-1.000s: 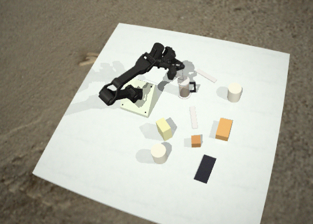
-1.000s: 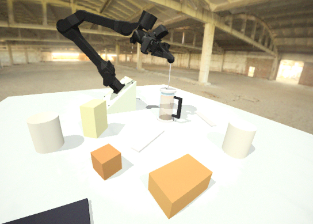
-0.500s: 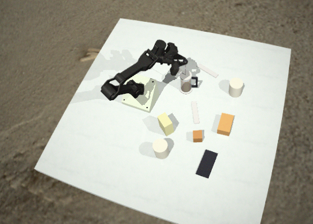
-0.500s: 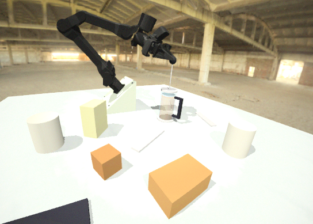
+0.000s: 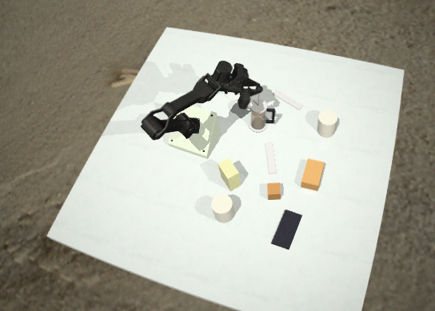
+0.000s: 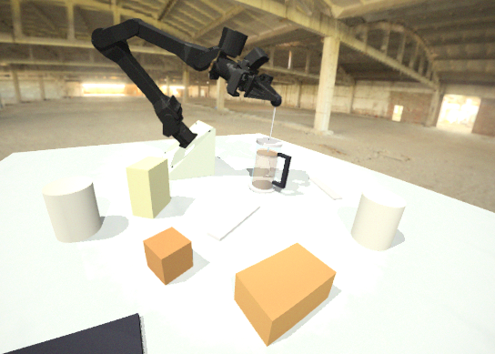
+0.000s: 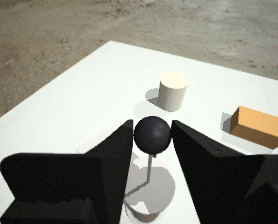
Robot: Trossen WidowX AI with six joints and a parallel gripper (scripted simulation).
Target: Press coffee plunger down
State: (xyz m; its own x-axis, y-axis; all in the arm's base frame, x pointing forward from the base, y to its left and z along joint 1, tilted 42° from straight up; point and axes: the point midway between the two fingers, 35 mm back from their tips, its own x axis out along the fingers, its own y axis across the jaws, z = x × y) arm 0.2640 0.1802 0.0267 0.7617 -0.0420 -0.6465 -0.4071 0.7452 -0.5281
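Now: gripper tip 130 mm above the coffee press. Round my gripper tip: orange block (260 mm ahead, 230 mm below, 220 mm to the right); then pale yellow block (300 mm to the right, 200 mm below, 60 mm behind); then dark flat plate (460 mm to the right, 250 mm below, 210 mm ahead).
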